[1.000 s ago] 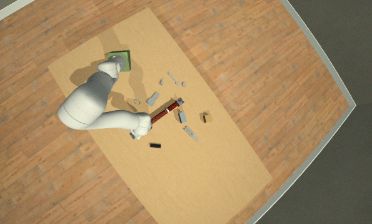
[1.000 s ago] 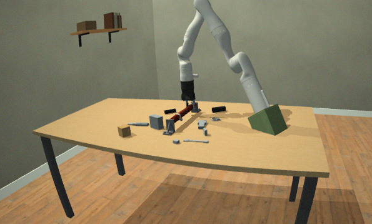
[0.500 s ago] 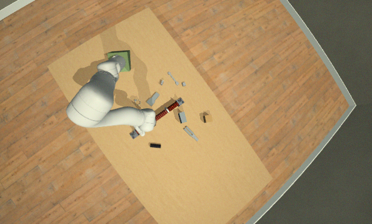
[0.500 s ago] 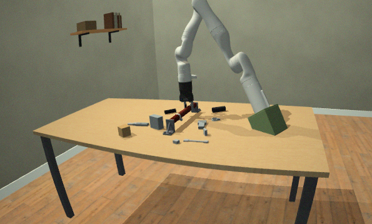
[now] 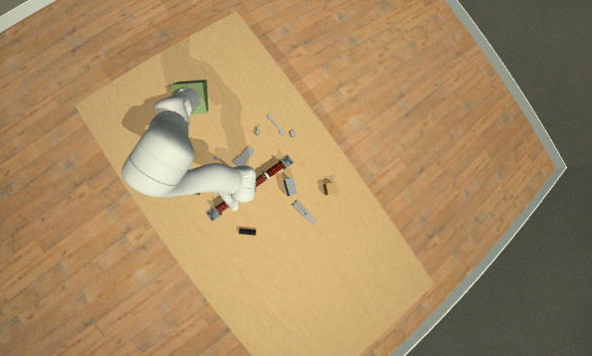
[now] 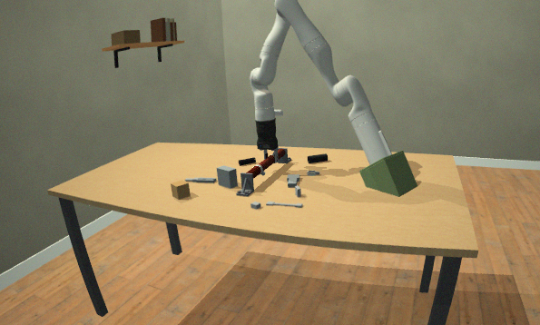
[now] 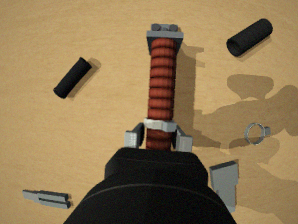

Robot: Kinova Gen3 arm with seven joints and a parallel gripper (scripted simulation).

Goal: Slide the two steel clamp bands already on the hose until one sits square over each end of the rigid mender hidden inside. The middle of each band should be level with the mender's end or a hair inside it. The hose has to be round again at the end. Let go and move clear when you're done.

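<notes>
Now: the grey block 13 cm ahead of my hand, 17 cm to the left of it and 2 cm below it. From my hand the other things lie so: wrench (12 cm behind, 34 cm to the left, 5 cm below); wooden cube (27 cm ahead, 30 cm to the left, 3 cm below).
</notes>
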